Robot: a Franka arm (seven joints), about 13 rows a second.
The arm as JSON. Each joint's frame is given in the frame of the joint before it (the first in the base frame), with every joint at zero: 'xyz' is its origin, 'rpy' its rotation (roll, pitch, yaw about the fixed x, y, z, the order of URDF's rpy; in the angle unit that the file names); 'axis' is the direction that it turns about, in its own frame. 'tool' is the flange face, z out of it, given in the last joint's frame.
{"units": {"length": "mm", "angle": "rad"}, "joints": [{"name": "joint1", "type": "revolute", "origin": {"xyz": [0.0, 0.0, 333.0], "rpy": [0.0, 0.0, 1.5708]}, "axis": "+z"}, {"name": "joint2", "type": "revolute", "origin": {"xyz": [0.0, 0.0, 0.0], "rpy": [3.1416, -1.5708, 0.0]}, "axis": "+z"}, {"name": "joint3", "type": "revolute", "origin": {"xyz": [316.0, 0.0, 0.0], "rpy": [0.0, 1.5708, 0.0]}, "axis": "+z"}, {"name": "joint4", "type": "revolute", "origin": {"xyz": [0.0, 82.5, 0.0], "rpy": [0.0, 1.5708, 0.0]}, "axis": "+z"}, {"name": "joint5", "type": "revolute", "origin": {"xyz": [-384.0, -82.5, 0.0], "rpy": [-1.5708, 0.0, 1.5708]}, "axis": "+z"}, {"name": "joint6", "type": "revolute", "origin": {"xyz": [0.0, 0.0, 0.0], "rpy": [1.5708, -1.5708, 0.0]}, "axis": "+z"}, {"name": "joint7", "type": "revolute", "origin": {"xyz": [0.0, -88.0, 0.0], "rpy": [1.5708, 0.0, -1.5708]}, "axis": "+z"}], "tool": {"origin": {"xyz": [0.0, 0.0, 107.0], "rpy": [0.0, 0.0, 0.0]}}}
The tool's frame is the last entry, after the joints.
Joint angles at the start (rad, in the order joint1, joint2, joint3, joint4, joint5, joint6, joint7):
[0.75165, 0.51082, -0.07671, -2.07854, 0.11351, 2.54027, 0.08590]
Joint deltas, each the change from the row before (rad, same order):
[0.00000, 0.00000, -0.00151, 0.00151, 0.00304, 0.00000, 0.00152]
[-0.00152, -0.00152, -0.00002, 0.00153, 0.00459, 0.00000, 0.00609]
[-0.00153, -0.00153, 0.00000, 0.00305, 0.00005, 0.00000, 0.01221]
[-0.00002, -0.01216, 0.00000, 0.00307, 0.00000, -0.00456, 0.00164]
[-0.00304, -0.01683, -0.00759, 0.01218, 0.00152, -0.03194, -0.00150]
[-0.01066, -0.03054, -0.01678, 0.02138, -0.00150, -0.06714, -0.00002]
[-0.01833, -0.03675, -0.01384, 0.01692, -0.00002, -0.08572, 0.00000]
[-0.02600, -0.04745, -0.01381, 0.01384, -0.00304, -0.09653, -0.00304]
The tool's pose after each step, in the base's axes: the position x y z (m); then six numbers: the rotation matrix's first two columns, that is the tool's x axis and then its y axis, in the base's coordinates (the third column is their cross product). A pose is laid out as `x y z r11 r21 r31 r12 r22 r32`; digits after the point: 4 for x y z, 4 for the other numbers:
0.4556 0.3614 0.1749 0.8776 0.4771 -0.0474 0.4767 -0.8788 -0.0193
0.4568 0.3612 0.1763 0.8830 0.4672 -0.0448 0.4666 -0.8842 -0.0220
0.4585 0.3615 0.1783 0.8895 0.4552 -0.0407 0.4546 -0.8904 -0.0226
0.4603 0.3632 0.1861 0.8904 0.4542 -0.0305 0.4535 -0.8909 -0.0260
0.4665 0.3612 0.1979 0.8939 0.4470 -0.0333 0.4462 -0.8945 -0.0272
0.4788 0.3522 0.2188 0.9029 0.4273 -0.0476 0.4266 -0.9041 -0.0251
0.4890 0.3384 0.2405 0.9124 0.4015 -0.0793 0.4009 -0.9158 -0.0247
0.4989 0.3191 0.2668 0.9207 0.3732 -0.1143 0.3729 -0.9276 -0.0249

